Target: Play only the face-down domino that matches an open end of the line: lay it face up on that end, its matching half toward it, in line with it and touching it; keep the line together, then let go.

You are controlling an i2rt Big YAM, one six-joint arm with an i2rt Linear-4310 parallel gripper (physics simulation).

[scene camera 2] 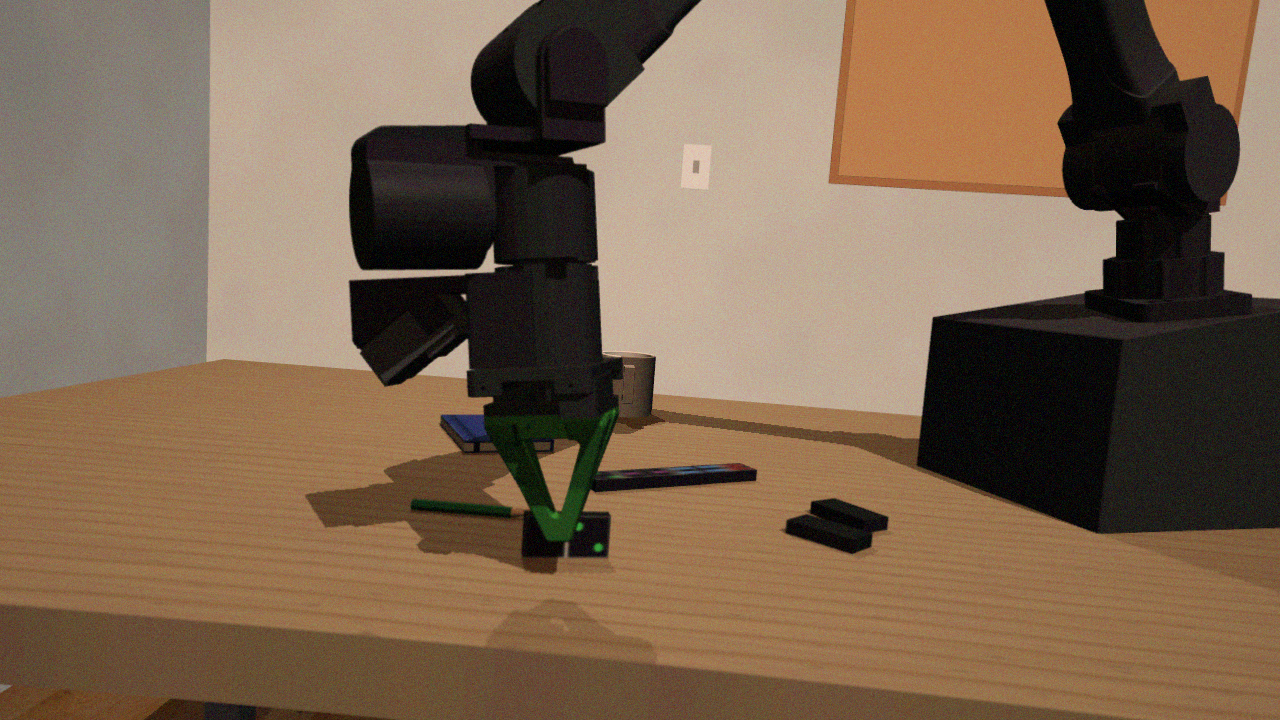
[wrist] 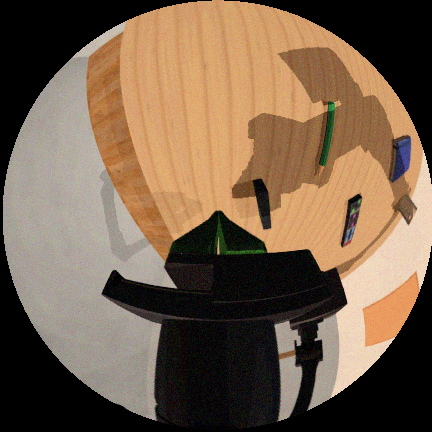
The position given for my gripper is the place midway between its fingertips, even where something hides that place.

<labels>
my gripper: scene camera 2 559, 541; wrist 217, 215
</labels>
